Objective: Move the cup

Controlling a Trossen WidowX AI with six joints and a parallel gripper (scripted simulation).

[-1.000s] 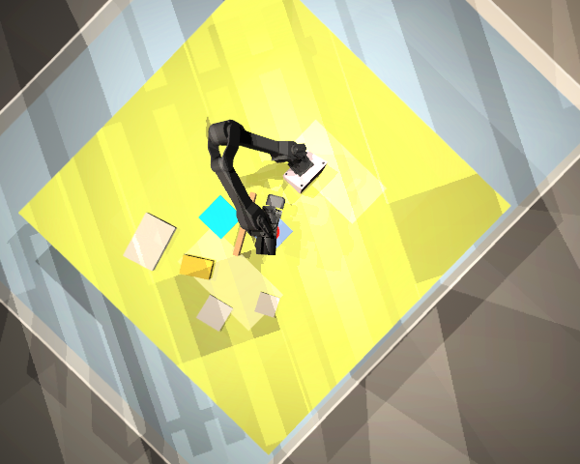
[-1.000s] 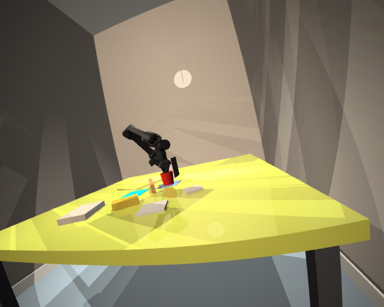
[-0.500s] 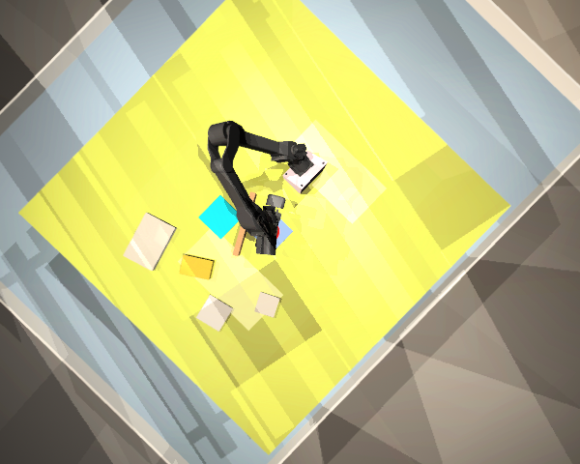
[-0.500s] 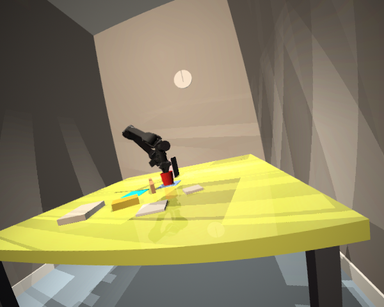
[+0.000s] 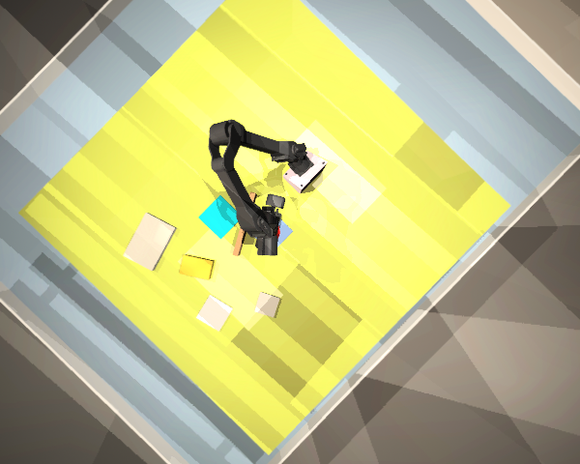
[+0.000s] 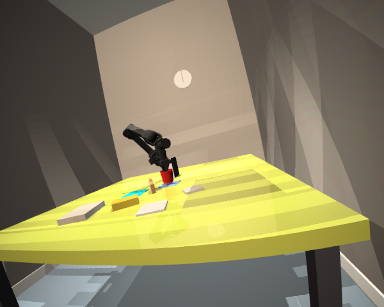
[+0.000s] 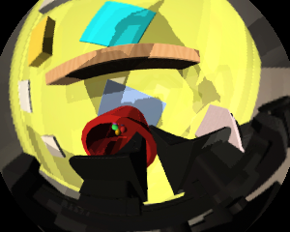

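Now: gripper tip 130 mm short of the teal pad, 150 mm to the left of it and 60 mm above it. From my gripper tip the other things lie so: orange bar (80 mm ahead, 60 mm to the right, 40 mm below); red cup (20 mm ahead, 20 mm to the left); light blue pad (20 mm ahead, 20 mm to the left, 60 mm below).
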